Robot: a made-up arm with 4 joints. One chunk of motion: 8 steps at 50 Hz.
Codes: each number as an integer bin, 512 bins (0 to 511) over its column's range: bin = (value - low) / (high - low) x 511, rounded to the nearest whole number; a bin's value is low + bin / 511 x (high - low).
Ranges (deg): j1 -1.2..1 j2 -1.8..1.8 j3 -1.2..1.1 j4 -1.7..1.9
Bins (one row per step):
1: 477 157 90 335
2: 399 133 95 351
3: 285 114 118 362
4: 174 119 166 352
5: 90 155 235 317
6: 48 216 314 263
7: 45 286 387 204
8: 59 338 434 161
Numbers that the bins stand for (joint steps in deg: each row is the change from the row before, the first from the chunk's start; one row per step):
1: 0.854 -0.694 -0.795 0.660
2: 0.518 -0.863 -0.772 0.773
3: 0.027 -0.997 -0.669 0.850
4: -0.451 -0.962 -0.453 0.780
5: -0.813 -0.708 -0.142 0.533
6: -0.993 -0.278 0.213 0.153
7: -1.006 0.215 0.542 -0.263
8: -0.946 0.581 0.753 -0.566

